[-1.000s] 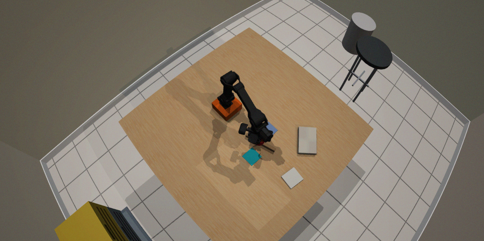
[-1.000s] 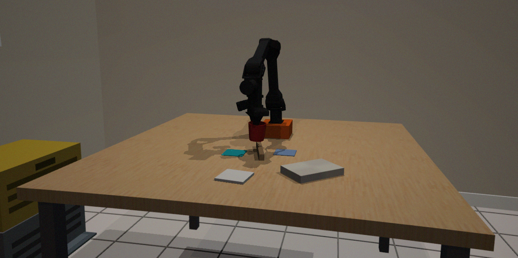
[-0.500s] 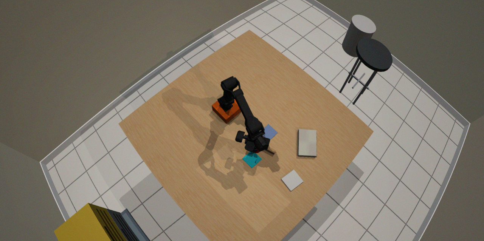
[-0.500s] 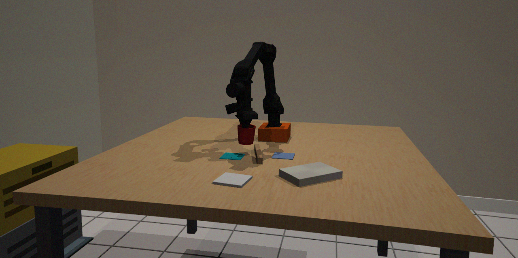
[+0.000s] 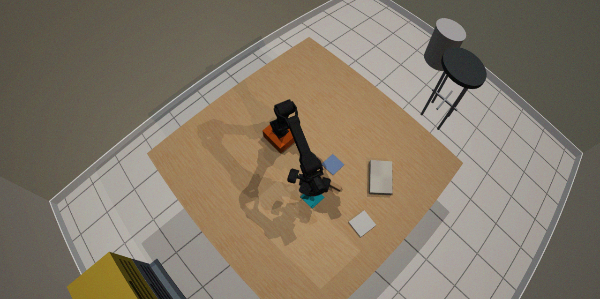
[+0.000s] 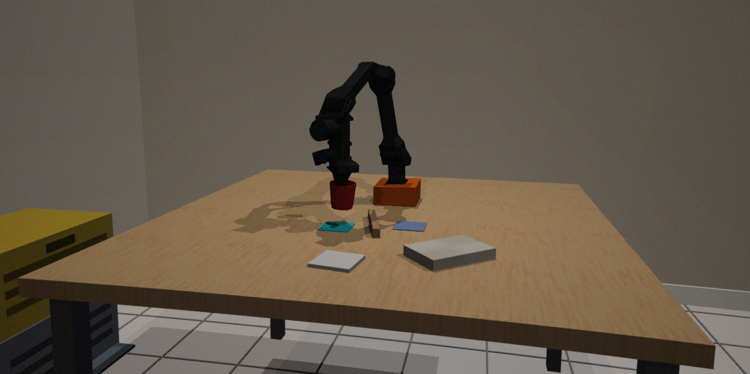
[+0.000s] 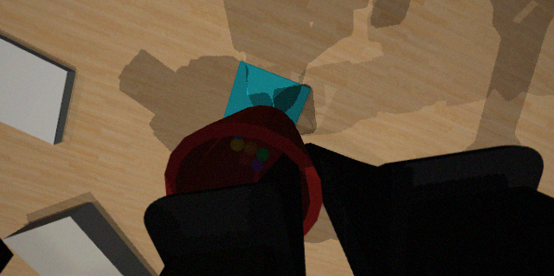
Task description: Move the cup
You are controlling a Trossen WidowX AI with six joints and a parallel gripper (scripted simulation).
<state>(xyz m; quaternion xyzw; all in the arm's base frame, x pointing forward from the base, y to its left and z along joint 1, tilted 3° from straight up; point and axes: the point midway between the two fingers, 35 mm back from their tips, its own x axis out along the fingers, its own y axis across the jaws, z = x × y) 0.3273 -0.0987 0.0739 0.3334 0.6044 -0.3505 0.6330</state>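
Now: gripper tip 3 cm short of the teal pad and 10 cm above it. The rest, counted from my gripper tip: low wooden bar 10 cm to the left, 9 cm below; red cup 3 cm ahead, 1 cm to the left; blue pad 3 cm behind, 20 cm to the left, 10 cm below.
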